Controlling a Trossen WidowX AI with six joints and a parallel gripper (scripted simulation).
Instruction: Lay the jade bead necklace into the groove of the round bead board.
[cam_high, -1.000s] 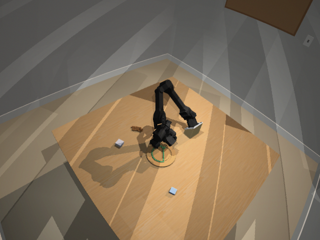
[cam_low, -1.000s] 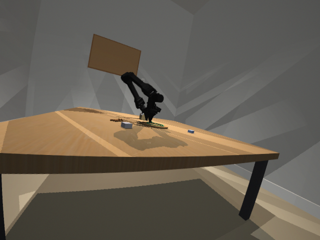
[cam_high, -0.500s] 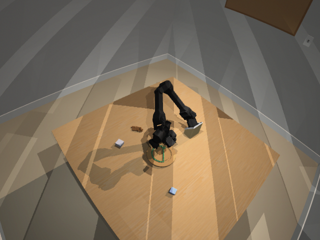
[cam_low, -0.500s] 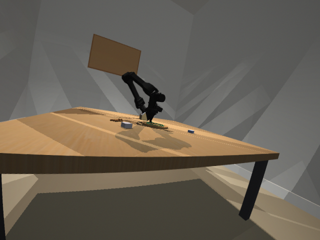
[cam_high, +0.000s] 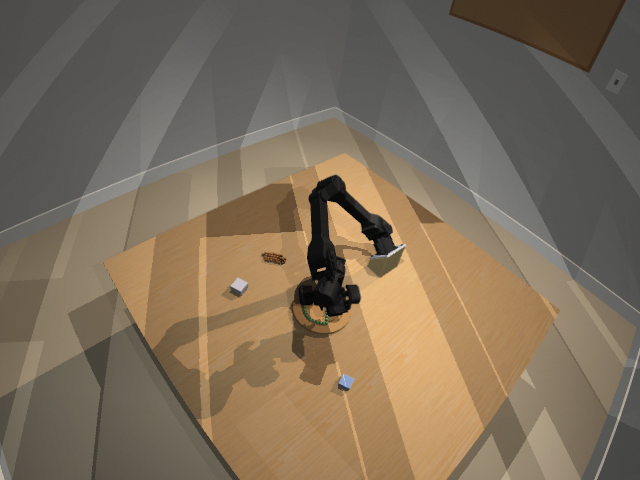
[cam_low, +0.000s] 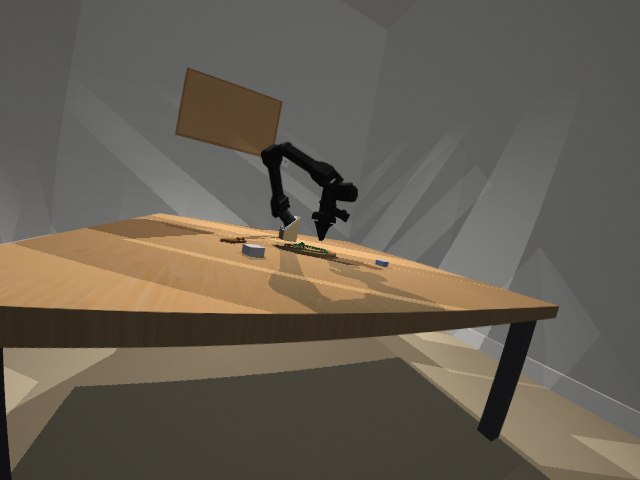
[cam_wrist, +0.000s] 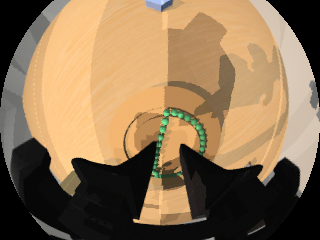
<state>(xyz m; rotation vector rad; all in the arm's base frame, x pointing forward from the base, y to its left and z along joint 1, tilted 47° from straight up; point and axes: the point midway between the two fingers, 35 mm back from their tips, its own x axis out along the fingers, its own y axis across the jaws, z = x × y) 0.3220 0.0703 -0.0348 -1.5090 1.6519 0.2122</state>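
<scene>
Now: the round wooden bead board 4 cm below my gripper tip, 3 cm to the right of it and 1 cm behind it. From my gripper tip the other things lie so: blue block (23 cm to the left, 8 cm ahead, 4 cm below); pale grey block (25 cm to the right, 19 cm ahead, 4 cm below).
</scene>
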